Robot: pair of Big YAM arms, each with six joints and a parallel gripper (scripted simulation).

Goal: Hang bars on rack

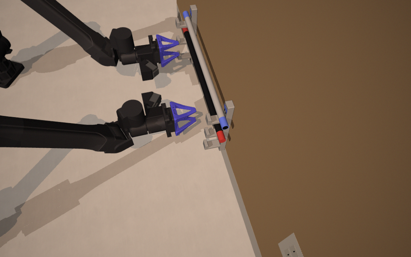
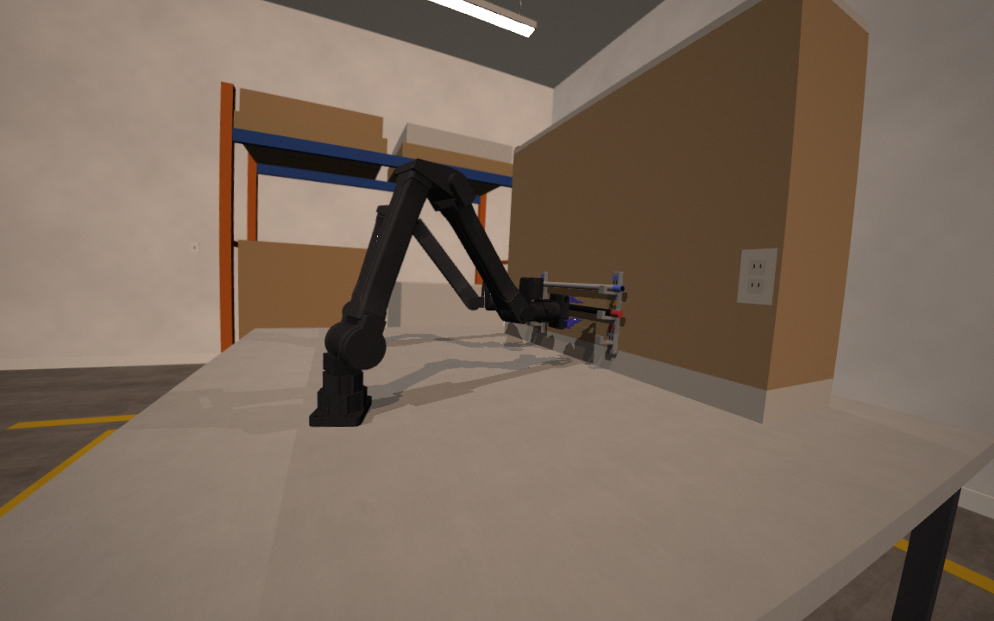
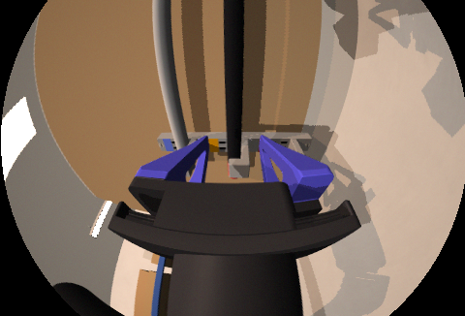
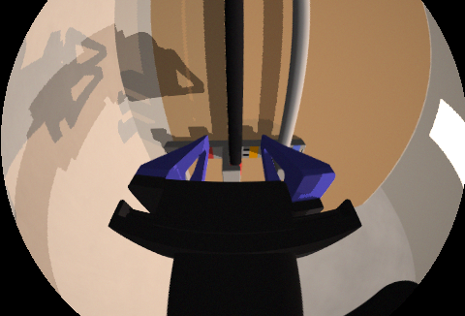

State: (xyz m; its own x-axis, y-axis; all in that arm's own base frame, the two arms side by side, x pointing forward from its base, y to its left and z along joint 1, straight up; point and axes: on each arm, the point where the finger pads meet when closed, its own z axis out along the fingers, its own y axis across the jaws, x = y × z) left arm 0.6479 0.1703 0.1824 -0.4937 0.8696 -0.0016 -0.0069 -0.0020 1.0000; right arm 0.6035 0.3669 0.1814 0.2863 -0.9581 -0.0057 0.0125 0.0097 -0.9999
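The metal bar lies 150 mm to the right of my left hand and 60 mm ahead of it. Also, from my left hand: grey skirting strip: 190 mm to the right, 150 mm below, 100 mm ahead; then brown wall panel: 270 mm above, 250 mm ahead, 180 mm to the right.
The metal bar lies 150 mm to the left of my right hand and 50 mm ahead of it. From my right hand the other things lie so: grey skirting strip (150 mm below, 100 mm to the left, 90 mm ahead); brown wall panel (270 mm above, 240 mm ahead, 110 mm to the left).
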